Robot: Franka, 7 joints.
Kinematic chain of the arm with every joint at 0, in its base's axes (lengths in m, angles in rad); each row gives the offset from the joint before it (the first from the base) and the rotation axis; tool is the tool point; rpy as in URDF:
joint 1: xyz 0 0 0.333 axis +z
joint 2: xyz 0 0 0 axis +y
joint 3: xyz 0 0 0.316 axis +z
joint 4: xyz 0.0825 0 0 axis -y
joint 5: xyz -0.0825 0 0.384 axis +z
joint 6: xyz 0 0 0 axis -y
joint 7: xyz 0.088 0 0 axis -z
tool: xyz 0 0 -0.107 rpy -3.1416 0 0
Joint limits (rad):
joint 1: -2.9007..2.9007
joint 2: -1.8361..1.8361
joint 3: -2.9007..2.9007
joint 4: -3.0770..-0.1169
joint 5: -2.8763..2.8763
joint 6: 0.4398..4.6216
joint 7: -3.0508..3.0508
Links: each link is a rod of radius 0.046 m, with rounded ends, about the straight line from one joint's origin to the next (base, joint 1, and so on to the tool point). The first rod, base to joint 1, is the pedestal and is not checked.
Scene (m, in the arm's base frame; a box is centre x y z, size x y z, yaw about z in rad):
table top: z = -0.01
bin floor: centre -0.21 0.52 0 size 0.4 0.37 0.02 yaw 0.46
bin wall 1: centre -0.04 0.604 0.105 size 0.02 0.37 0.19 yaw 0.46
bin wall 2: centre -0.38 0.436 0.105 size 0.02 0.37 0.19 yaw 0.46
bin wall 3: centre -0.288 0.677 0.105 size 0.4 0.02 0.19 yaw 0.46
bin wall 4: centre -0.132 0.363 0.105 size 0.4 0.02 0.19 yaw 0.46
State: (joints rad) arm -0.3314 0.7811 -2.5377 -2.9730 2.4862 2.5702 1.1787
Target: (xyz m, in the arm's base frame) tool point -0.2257 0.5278 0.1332
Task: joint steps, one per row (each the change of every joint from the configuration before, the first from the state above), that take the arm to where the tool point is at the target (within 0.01 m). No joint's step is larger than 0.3 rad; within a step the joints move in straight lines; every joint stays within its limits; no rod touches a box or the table.
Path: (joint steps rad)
1: -0.2703 -0.2292 -0.0865 0.2104 0.0013 -0.0151 0.0000
2: -0.2703 -0.2292 -0.0864 0.2104 0.0013 -0.0151 0.0000
3: -0.2703 -0.2292 -0.0865 0.2103 0.0013 -0.0151 0.0000
4: -0.2703 -0.2292 -0.0864 0.2104 0.0014 -0.0151 0.0000
5: -0.0005 -0.2389 -0.0086 0.0493 -0.0012 -0.0295 0.0000
6: -0.0005 -0.2390 -0.0086 0.0493 -0.0012 -0.0295 0.0000

